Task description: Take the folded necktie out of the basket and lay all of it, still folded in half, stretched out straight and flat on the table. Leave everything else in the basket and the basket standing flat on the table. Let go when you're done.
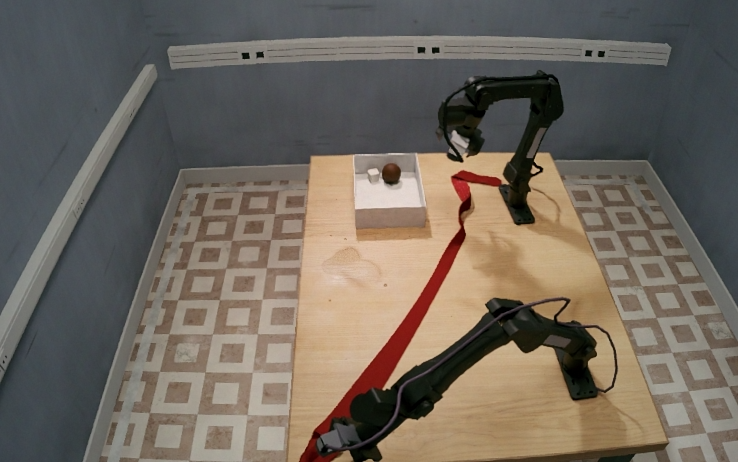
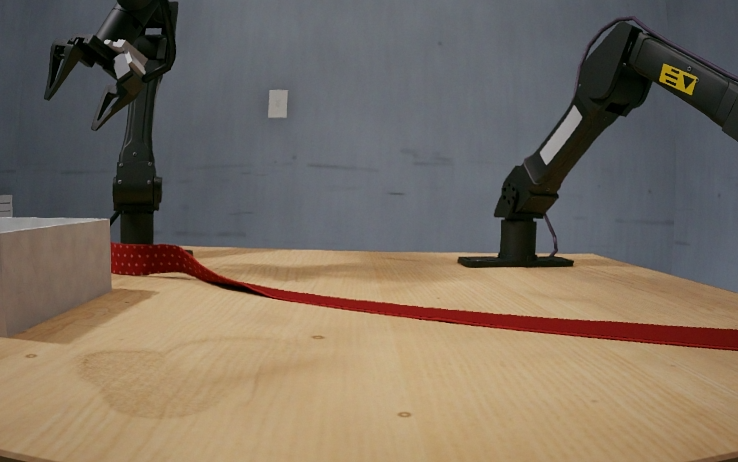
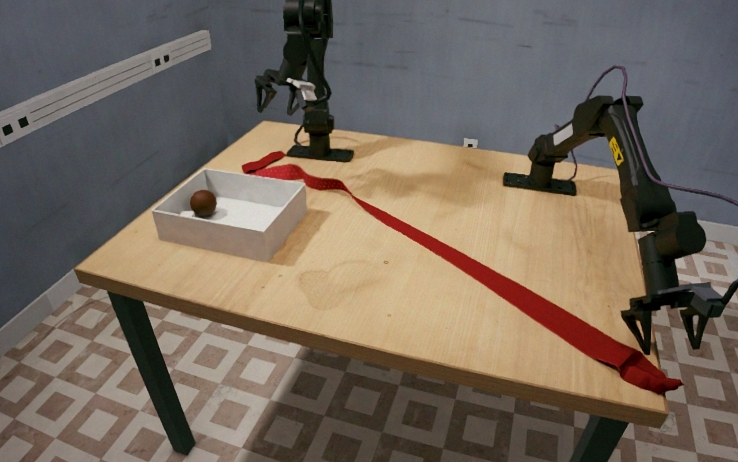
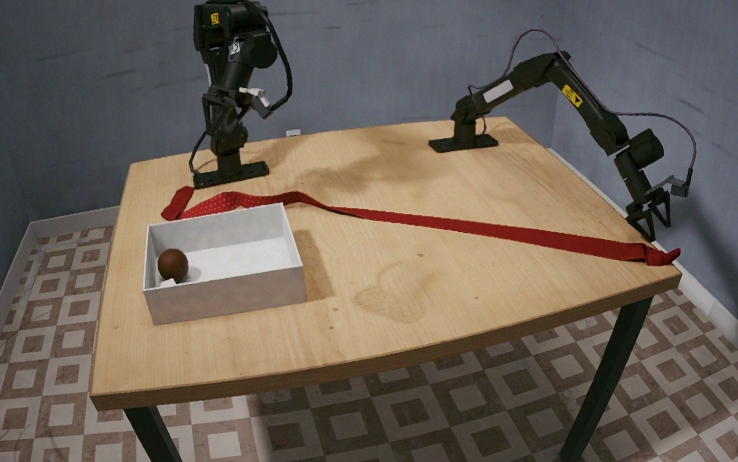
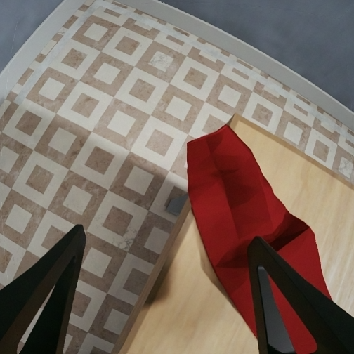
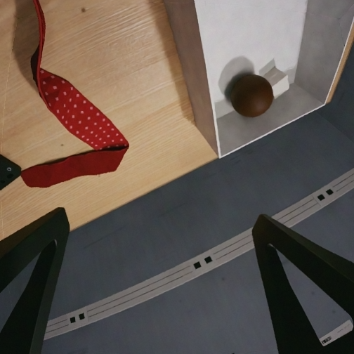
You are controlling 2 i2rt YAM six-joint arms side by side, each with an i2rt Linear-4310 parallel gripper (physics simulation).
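Note:
The red necktie (image 1: 418,313) (image 2: 435,314) (image 3: 490,275) (image 4: 490,227) (image 5: 230,200) (image 6: 85,115) lies outside the basket, diagonally across the table. Its middle is fairly straight; near the right arm's base it twists, shows its dotted side and bends sharply back. Its wide end is creased, with the tip slightly past the table edge at a corner. The white basket (image 1: 389,217) (image 3: 212,242) (image 4: 228,302) stands flat, holding a brown ball (image 1: 391,173) (image 6: 252,95) and white cube (image 1: 373,174). My left gripper (image 3: 672,349) (image 5: 171,237) is open, above the wide end. My right gripper (image 2: 71,113) (image 3: 277,111) (image 6: 165,220) is open, high behind the basket.
The right arm's base (image 4: 231,173) stands close to the tie's bent end. The left arm's base (image 4: 462,142) stands farther along the back of the wooden table (image 3: 337,245). Tiled floor shows beyond the table edges, and grey walls stand around.

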